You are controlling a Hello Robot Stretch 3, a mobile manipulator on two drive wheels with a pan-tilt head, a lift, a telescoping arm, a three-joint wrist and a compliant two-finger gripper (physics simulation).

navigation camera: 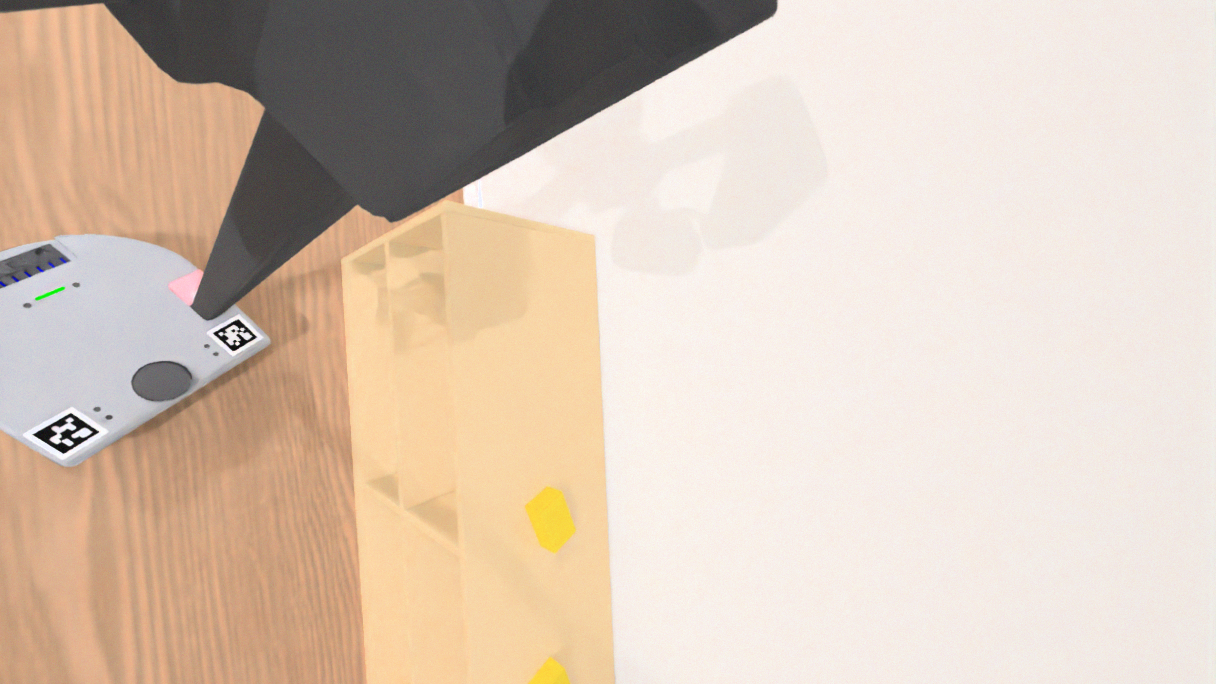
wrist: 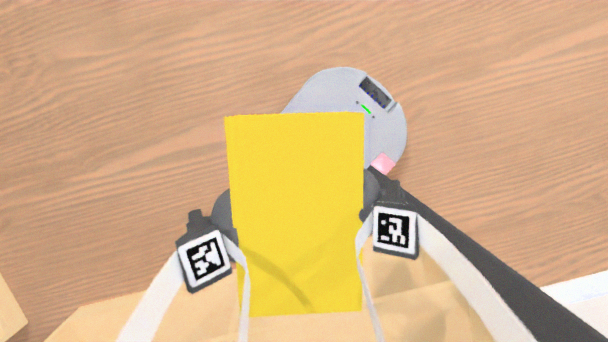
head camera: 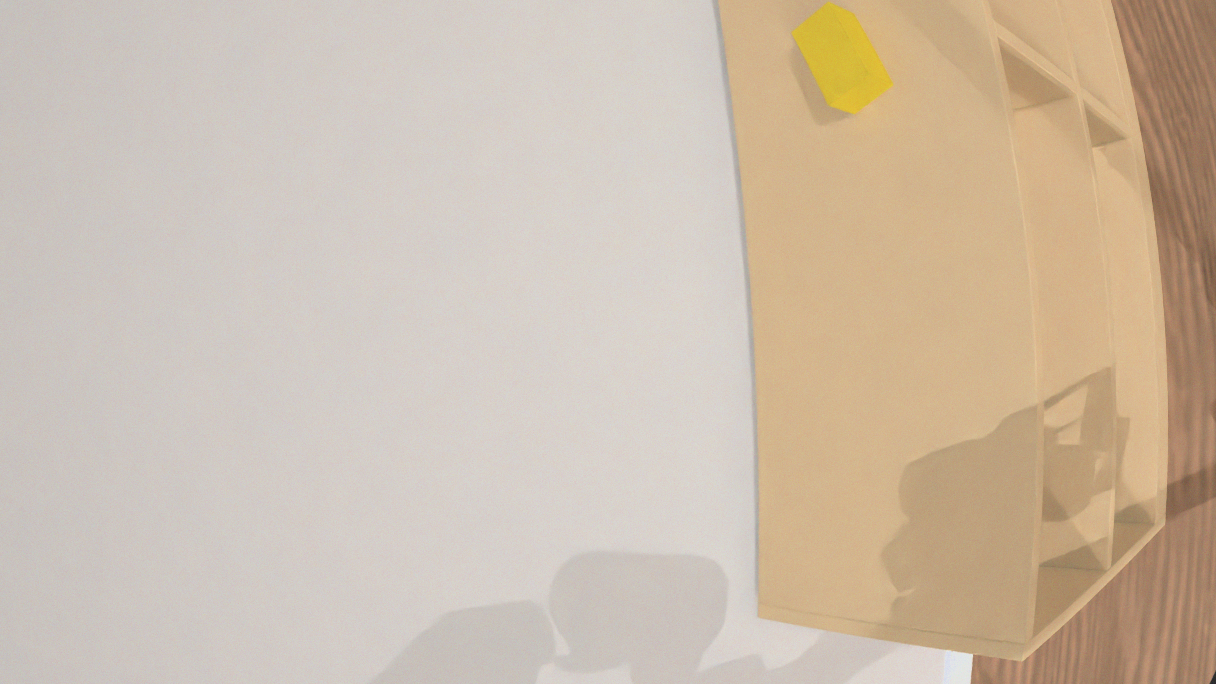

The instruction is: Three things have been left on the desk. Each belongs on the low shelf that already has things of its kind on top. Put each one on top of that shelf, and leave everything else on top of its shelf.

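Places are measured from the robot's base along level axes (x ahead, y left, z up), in metres.
Where they show: gripper, fingertip midpoint: [wrist: 296,201]; robot's base, origin of the base link: [navigation camera: 162,376].
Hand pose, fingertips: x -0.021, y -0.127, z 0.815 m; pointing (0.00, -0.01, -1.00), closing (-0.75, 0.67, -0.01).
Things, the pixels of their centre, and the offset from my fingertips. "pt": a spot on its surface instead. Level surfaces: height alone.
- low wooden shelf, its level: dz -0.469 m
- second yellow block, surface spot: [navigation camera: 550,672] pt dx +0.811, dy +0.152, dz -0.179 m
- wood floor, its level: dz -0.814 m
- wooden piece, surface spot: [wrist: 10,312] pt dx +1.092, dy -0.314, dz -0.780 m
My gripper [wrist: 296,201] is shut on a yellow block [wrist: 297,165], with one fingertip on each long side. Under the block's lower end in the wrist view is the low wooden shelf [wrist: 300,331]. The shelf's plain top board also shows in the head view [head camera: 850,340] and in the navigation view [navigation camera: 535,399]. A yellow block [head camera: 841,59] [navigation camera: 551,518] sits on that top. Part of a second yellow block [navigation camera: 550,672] shows at the bottom edge of the navigation view. The gap between held block and shelf top is hard to tell. The desk does not show.
A pale wall [head camera: 382,297] [navigation camera: 892,382] runs along the shelf's back. My grey base [navigation camera: 102,331] [wrist: 335,90] stands on the wood floor [navigation camera: 212,552] [wrist: 125,75] in front of the shelf. Dark robot parts [navigation camera: 382,85] cover the navigation view's top. Another wooden piece [wrist: 10,312] shows at lower left.
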